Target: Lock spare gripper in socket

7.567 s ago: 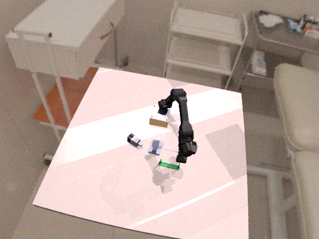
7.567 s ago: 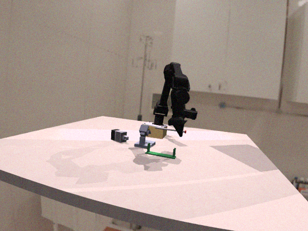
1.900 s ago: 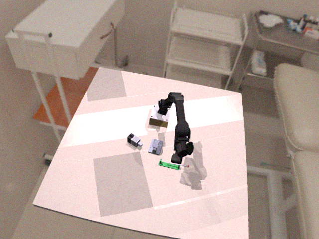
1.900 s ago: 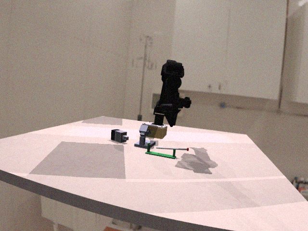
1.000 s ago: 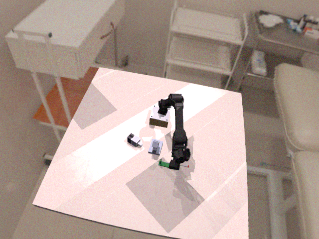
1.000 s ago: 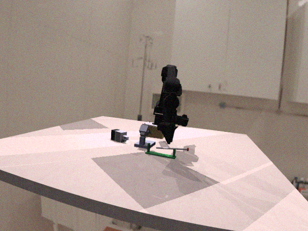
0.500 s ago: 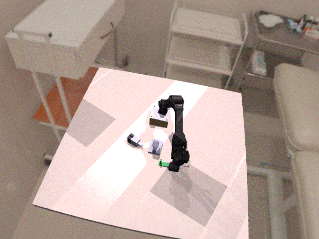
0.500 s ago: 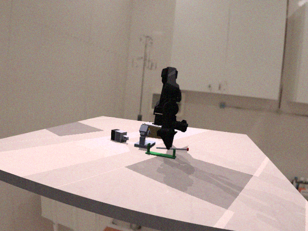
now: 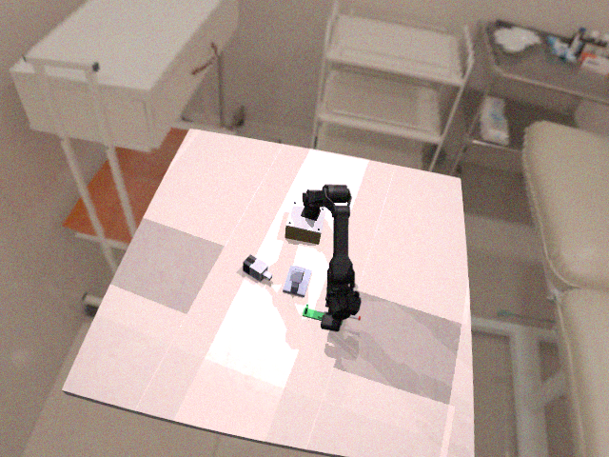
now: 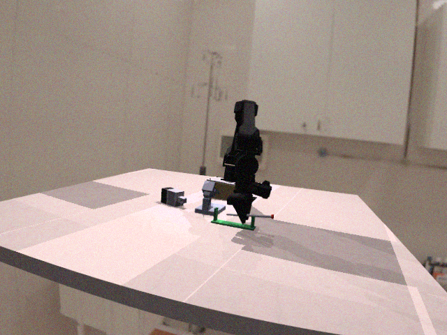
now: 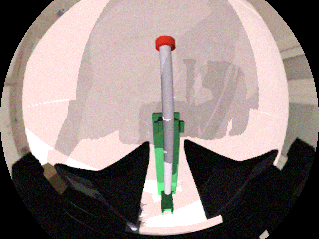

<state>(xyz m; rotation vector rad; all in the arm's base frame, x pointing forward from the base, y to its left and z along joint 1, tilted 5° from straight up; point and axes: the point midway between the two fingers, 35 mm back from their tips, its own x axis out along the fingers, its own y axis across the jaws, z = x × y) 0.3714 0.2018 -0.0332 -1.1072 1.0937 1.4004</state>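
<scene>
Right now the green rack is 40 mm to the right of my gripper tip. From my gripper tip the other things lie so: grey mount 160 mm to the right, 80 mm behind, 40 mm above; spare gripper 310 mm to the right, 80 mm behind, 10 mm above.
</scene>
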